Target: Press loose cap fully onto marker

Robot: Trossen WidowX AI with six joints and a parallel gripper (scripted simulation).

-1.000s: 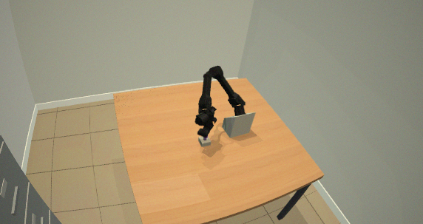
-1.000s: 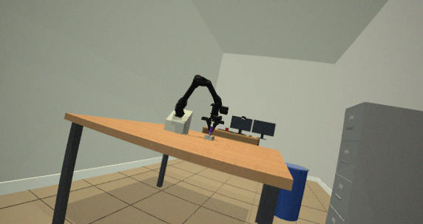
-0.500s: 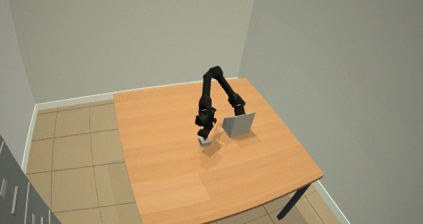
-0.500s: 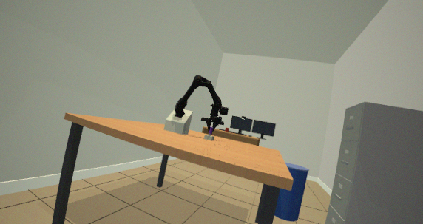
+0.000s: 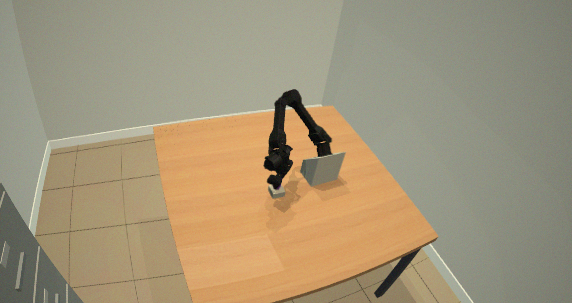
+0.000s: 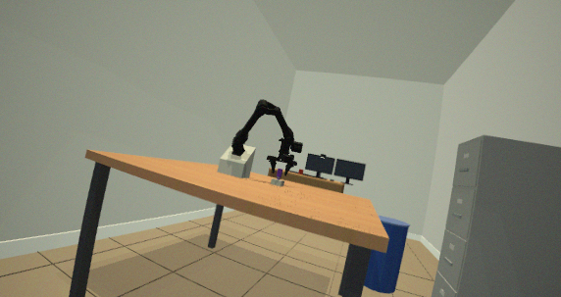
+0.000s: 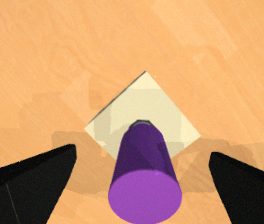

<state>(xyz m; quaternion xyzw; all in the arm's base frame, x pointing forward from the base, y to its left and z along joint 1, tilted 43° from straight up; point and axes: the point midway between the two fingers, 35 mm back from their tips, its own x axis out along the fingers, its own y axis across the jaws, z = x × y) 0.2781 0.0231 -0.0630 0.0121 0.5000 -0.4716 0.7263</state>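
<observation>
My gripper tip is 10 mm below the purple cap. From my gripper tip the other things lie so: holder block: 50 mm below.
</observation>
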